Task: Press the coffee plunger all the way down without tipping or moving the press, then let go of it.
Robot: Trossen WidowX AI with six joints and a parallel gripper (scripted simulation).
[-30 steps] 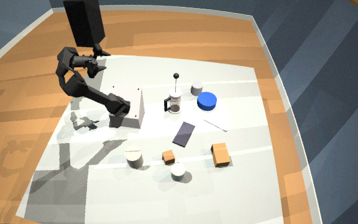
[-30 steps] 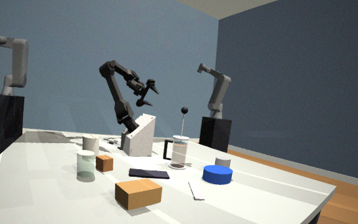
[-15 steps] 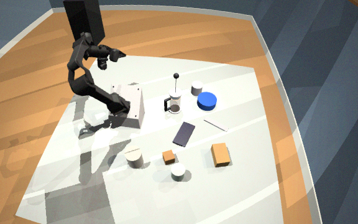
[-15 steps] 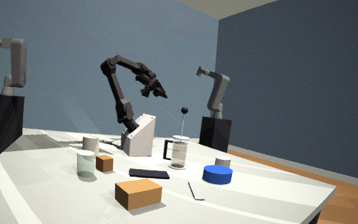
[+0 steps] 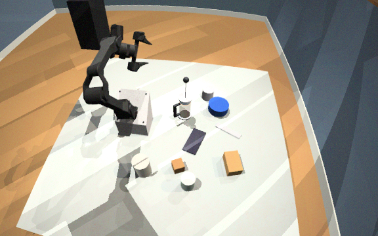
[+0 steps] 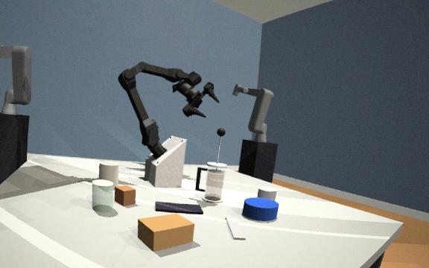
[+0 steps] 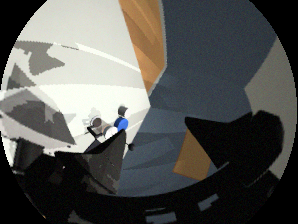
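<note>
Now: gripper tip 220 mm above the coffee press, 180 mm short of it and 60 mm to the left of it. Round my gripper tip: blue disc: 380 mm ahead, 330 mm below, 30 mm to the left; dark tablet: 350 mm below, 280 mm ahead, 220 mm to the right; grey strip: 450 mm ahead, 350 mm below, 110 mm to the right.
</note>
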